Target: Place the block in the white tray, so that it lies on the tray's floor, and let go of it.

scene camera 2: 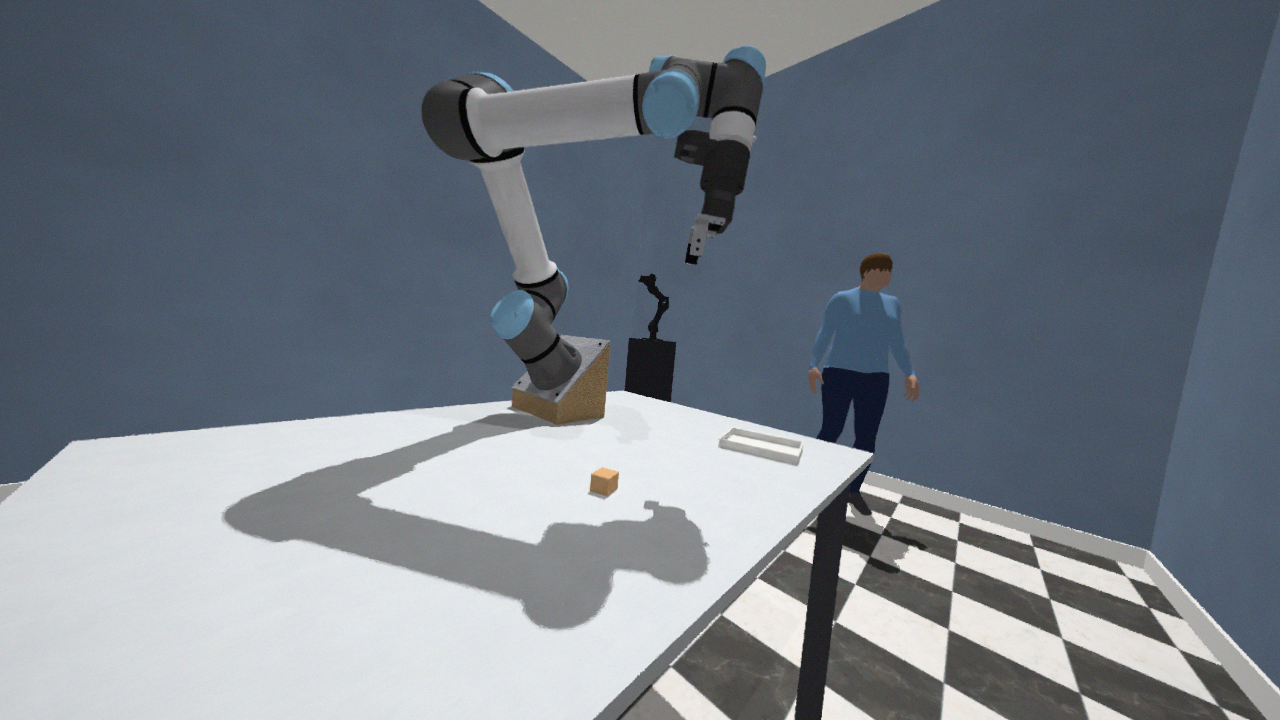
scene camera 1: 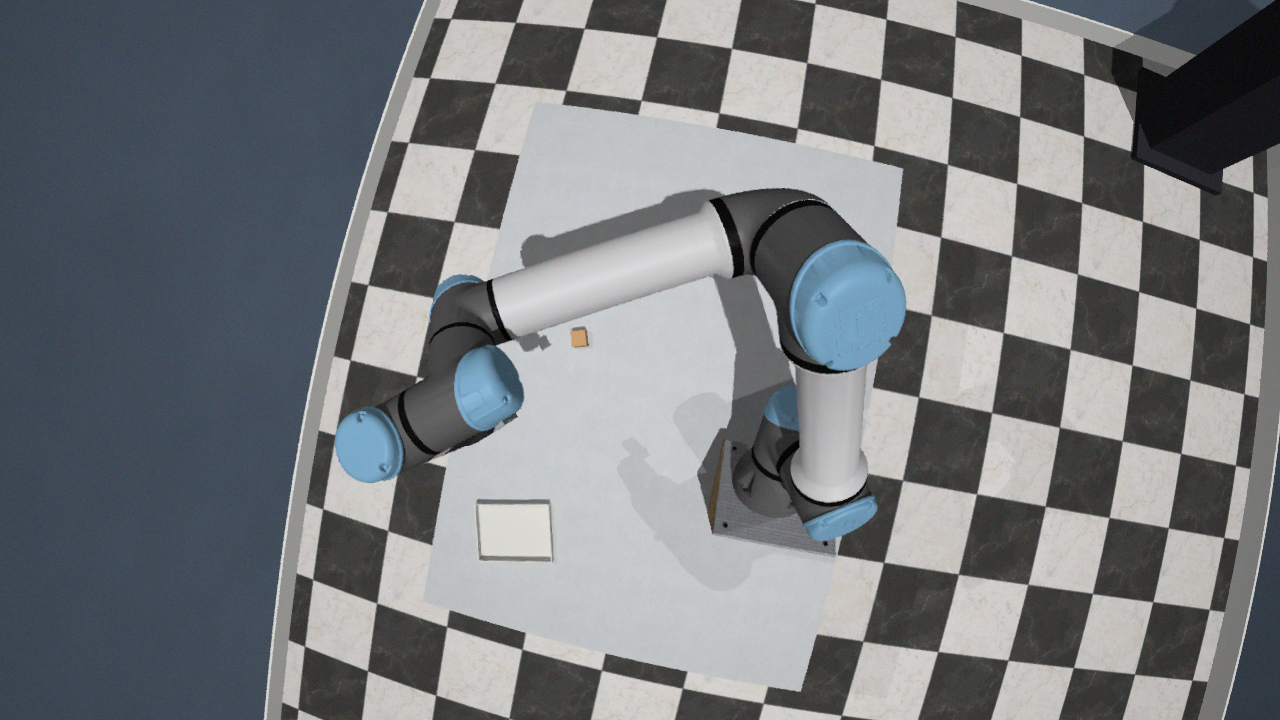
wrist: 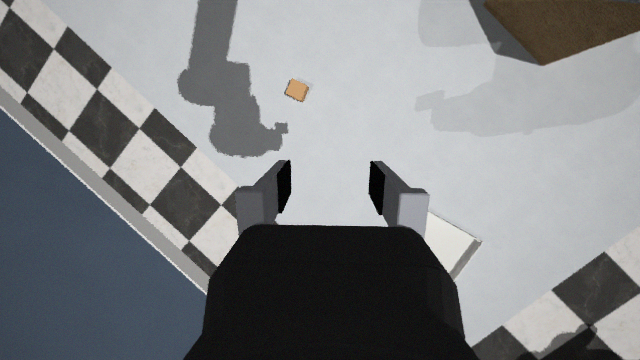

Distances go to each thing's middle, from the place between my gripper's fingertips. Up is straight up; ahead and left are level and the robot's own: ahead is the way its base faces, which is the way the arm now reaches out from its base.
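There is the white tray (scene camera 1: 506,532), which is well below my hand, well to the left of it and just a hair ahead of it.
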